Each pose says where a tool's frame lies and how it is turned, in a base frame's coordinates. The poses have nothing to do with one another.
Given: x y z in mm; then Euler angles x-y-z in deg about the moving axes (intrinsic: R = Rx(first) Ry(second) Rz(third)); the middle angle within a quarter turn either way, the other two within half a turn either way.
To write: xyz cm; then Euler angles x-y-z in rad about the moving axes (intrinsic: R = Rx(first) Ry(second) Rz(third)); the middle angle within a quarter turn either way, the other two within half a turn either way. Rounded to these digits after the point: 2 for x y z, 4 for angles.
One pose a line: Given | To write
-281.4 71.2 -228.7 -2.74 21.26 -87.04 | -28.14 7.12 -22.87 -0.0478 0.3711 -1.5191
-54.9 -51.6 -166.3 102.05 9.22 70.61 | -5.49 -5.16 -16.63 1.7811 0.1609 1.2324
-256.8 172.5 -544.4 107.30 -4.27 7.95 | -25.68 17.25 -54.44 1.8727 -0.0745 0.1388
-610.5 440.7 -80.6 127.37 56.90 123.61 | -61.05 44.07 -8.06 2.2230 0.9931 2.1574
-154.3 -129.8 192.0 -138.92 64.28 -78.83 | -15.43 -12.98 19.20 -2.4246 1.1219 -1.3758
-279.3 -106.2 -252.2 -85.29 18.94 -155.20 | -27.93 -10.62 -25.22 -1.4886 0.3306 -2.7088
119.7 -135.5 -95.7 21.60 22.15 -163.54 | 11.97 -13.55 -9.57 0.3770 0.3866 -2.8543
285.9 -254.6 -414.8 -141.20 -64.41 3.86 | 28.59 -25.46 -41.48 -2.4644 -1.1242 0.0674
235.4 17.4 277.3 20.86 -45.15 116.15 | 23.54 1.74 27.73 0.3641 -0.7880 2.0272
